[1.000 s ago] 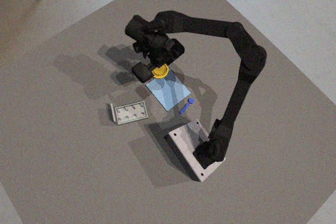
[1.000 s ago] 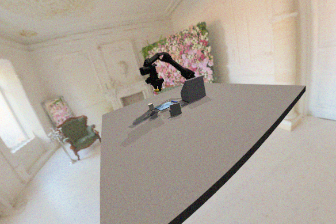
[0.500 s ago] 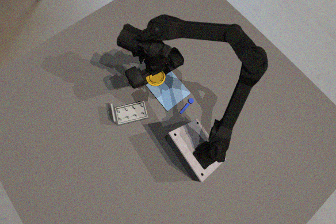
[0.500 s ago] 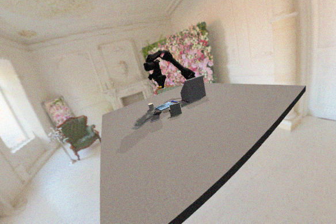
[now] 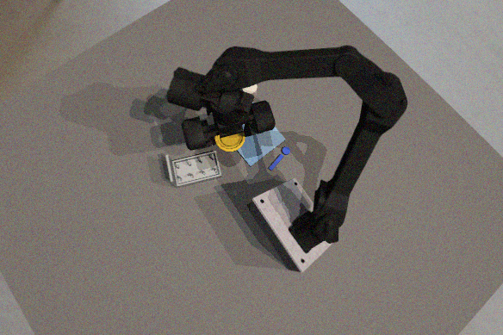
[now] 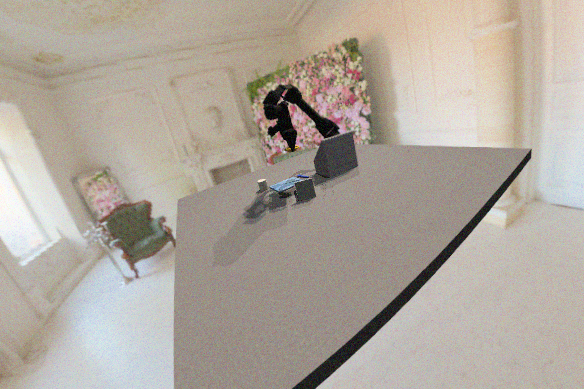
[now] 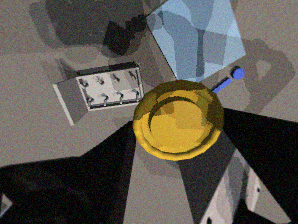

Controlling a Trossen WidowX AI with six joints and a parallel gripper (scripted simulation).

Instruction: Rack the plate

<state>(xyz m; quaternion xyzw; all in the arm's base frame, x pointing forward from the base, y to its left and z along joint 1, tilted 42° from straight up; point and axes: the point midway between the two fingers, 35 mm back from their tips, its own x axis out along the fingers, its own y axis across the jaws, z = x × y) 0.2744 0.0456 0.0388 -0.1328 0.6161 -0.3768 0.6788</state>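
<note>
Right now my gripper tip is 30 mm short of the grey dish rack, 100 mm to the right of it and 150 mm above it. The rest, counted from my gripper tip: yellow plate (10 mm above); then blue spoon (70 mm behind, 120 mm to the right, 170 mm below); then light blue mat (30 mm ahead, 90 mm to the right, 180 mm below).
</note>
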